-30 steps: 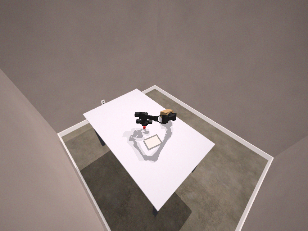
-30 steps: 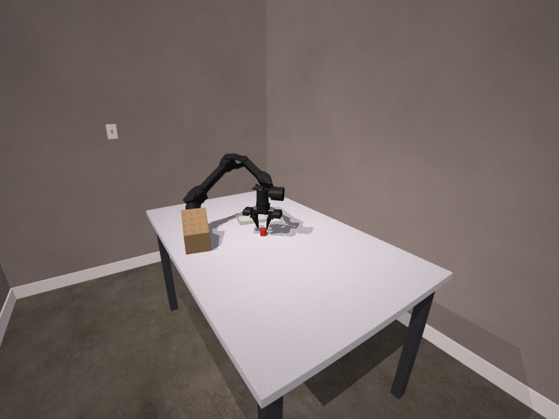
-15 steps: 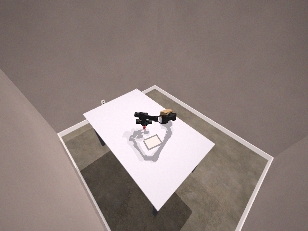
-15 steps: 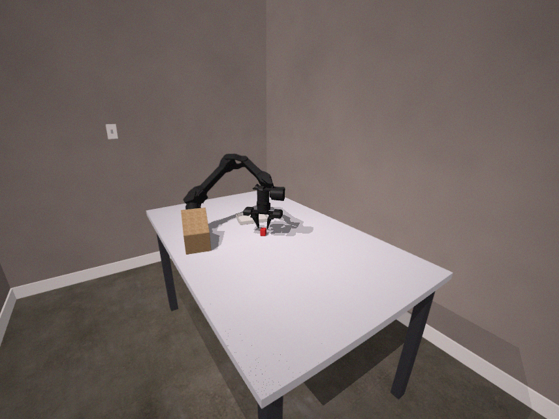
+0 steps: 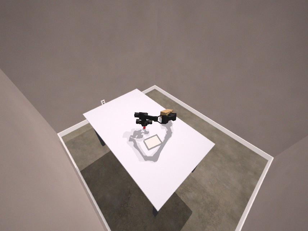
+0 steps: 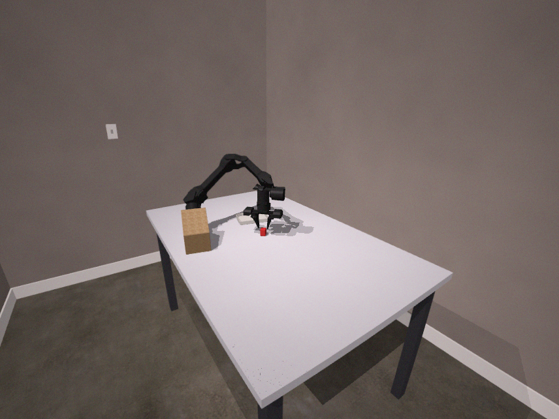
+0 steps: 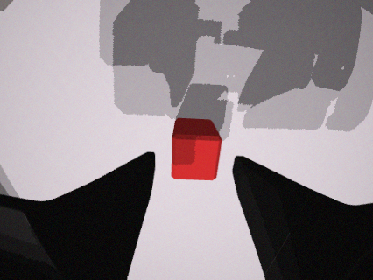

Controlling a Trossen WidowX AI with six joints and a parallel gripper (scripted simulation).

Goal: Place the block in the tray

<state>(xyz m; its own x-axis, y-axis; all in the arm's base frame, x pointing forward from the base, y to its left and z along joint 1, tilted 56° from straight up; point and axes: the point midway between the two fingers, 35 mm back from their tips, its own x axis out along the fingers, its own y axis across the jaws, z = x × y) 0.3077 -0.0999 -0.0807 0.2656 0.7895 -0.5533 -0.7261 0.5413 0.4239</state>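
My hand is 5 cm above the red block. From my hand the other things lie so: white tray: 4 cm ahead, 22 cm to the left, 6 cm below.
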